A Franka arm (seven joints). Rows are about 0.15 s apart.
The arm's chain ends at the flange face. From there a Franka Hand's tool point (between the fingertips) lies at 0.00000 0.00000 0.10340 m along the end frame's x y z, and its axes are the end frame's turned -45 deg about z.
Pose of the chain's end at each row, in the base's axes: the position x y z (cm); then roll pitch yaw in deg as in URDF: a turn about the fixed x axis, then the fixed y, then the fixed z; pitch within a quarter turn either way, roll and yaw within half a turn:
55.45 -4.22 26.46 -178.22 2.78 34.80
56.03 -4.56 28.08 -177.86 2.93 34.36
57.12 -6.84 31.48 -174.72 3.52 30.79
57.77 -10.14 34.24 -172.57 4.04 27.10
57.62 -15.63 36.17 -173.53 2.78 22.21
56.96 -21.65 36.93 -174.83 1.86 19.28
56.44 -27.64 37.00 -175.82 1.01 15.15
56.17 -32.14 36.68 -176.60 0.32 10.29
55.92 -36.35 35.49 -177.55 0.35 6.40
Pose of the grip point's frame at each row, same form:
54.86 -4.24 16.14 -176.78 0.71 79.78
55.38 -4.54 17.76 -176.42 0.56 79.32
56.09 -6.35 21.20 -173.78 -1.23 75.56
56.52 -9.28 24.01 -171.89 -2.37 71.67
56.72 -14.74 25.91 -173.45 -2.60 66.90
56.34 -20.88 26.64 -175.03 -2.33 64.09
56.07 -26.96 26.69 -176.33 -2.24 60.04
56.00 -31.55 26.36 -177.37 -2.18 55.23
55.81 -35.92 25.16 -178.02 -1.48 51.37

